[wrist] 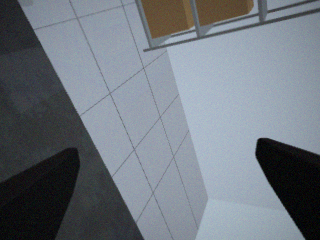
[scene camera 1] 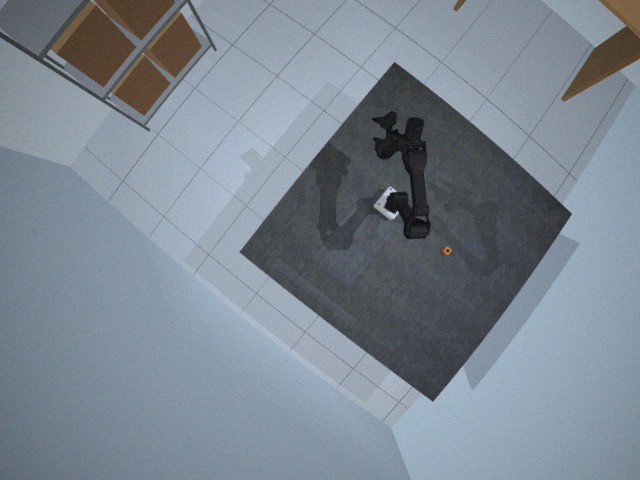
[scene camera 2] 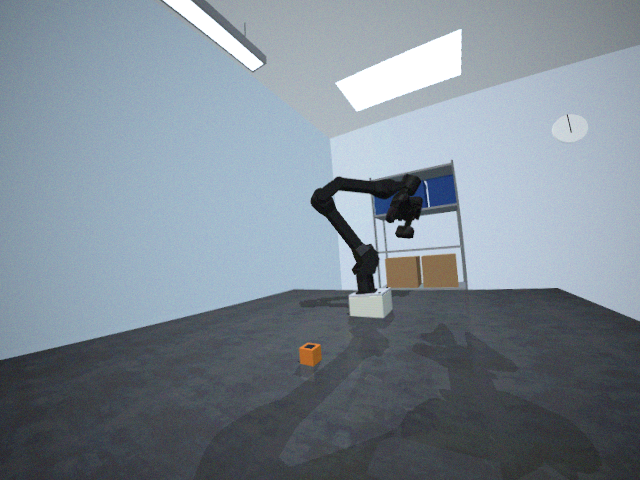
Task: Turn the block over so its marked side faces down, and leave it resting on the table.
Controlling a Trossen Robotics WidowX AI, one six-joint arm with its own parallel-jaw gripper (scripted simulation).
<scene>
My gripper (scene camera 1: 373, 128) is open and holds nothing.
My gripper is seen too in the wrist view (wrist: 168, 151) and in scene camera 2 (scene camera 2: 414, 228).
</scene>
